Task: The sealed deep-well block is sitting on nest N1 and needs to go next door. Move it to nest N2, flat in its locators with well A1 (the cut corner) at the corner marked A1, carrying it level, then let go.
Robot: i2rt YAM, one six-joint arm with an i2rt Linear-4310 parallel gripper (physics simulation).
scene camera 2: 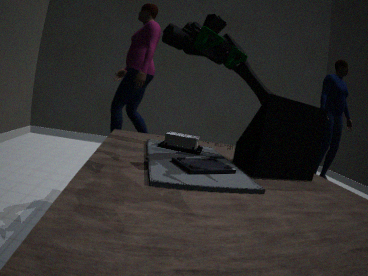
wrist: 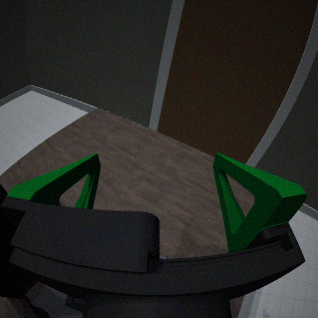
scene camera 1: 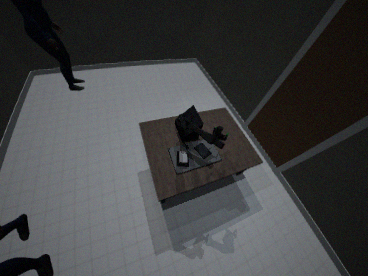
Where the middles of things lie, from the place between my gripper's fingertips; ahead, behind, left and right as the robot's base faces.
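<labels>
My hand is far above the perforated grey plate [scene camera 2: 162, 168], and my hand is also a good way to the left of the plate and a touch past it.
</labels>
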